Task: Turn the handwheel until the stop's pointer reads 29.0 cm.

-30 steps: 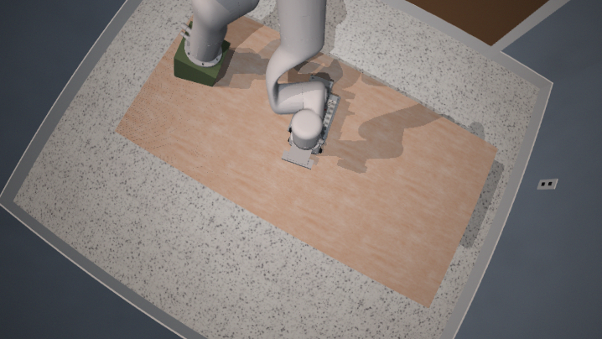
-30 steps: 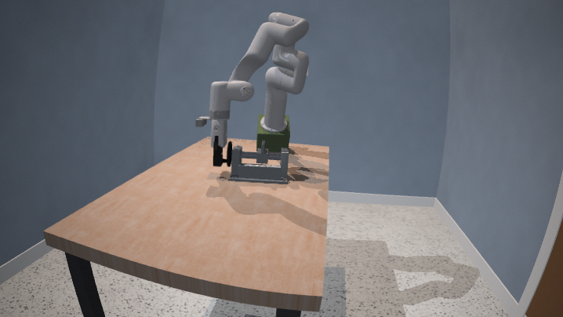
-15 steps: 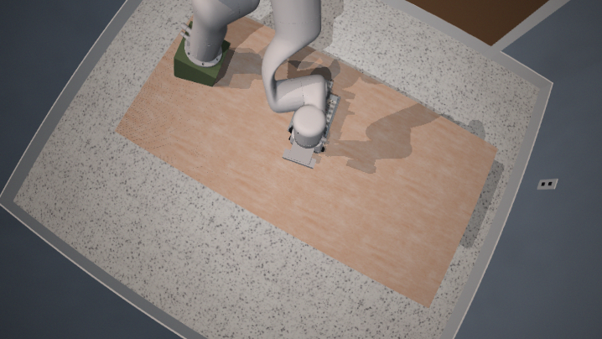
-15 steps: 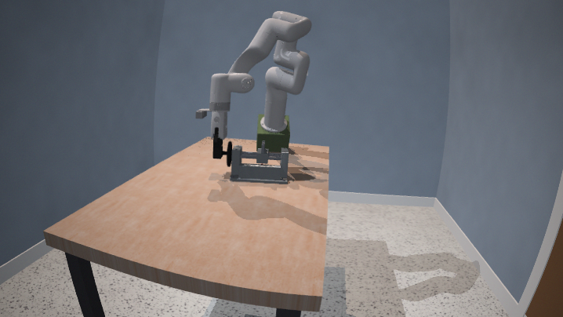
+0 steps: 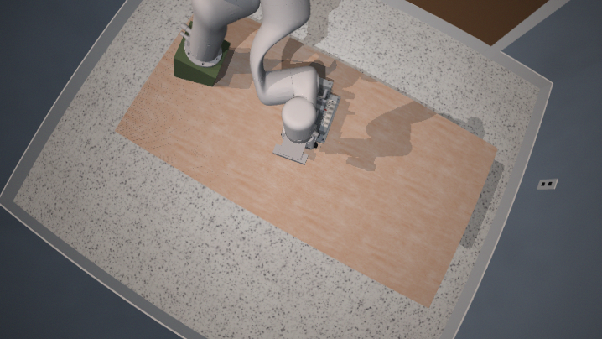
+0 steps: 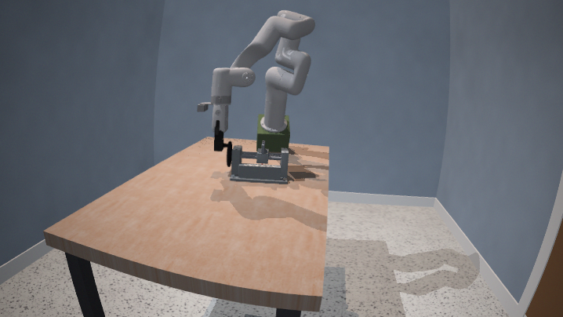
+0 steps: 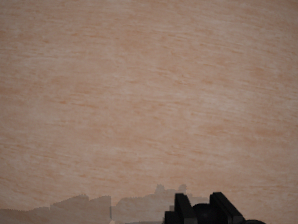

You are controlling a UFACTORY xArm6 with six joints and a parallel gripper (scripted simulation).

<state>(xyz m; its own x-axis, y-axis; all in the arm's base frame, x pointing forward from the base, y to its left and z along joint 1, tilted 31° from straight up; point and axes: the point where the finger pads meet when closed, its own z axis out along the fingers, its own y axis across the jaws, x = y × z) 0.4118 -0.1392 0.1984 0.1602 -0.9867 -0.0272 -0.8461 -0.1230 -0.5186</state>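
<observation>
Right now my hand is 1 cm past the black handwheel, 2 cm to the right of it and 1 cm above it. Round my hand: stop carriage: 3 cm behind, 16 cm to the left, 2 cm below; then crank handle: 1 cm to the left.
</observation>
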